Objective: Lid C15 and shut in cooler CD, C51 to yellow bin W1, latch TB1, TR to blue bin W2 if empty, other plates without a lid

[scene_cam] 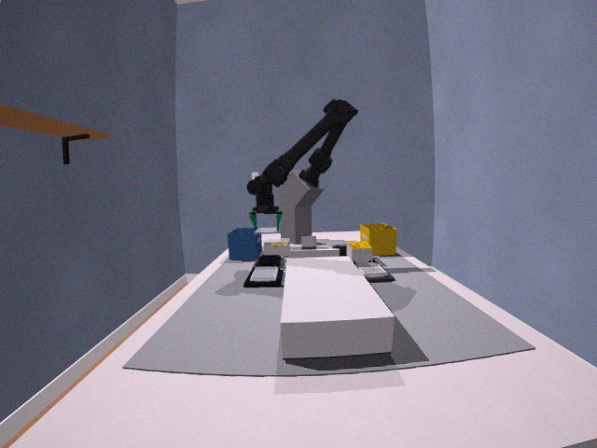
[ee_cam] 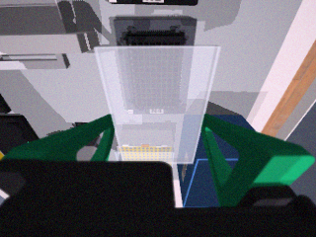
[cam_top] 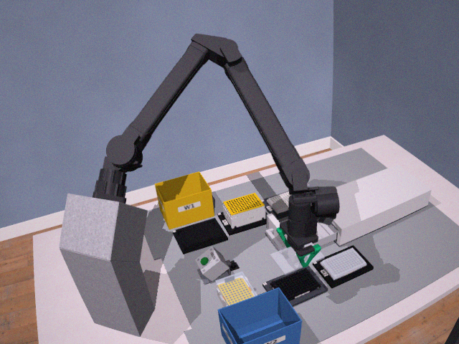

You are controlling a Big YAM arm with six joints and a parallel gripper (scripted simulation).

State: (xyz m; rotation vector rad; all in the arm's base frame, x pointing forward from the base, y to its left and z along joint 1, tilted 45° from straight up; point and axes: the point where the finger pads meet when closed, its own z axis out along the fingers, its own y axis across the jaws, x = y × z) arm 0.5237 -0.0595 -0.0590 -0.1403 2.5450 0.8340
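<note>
Now: hand right at the clear plate lid. The rest, counted from my hand: blue bin W2 (14 cm behind, 16 cm to the right, 11 cm below); black plate (13 cm below); tip box TB1 (18 cm behind, 2 cm to the right, 11 cm below).
</note>
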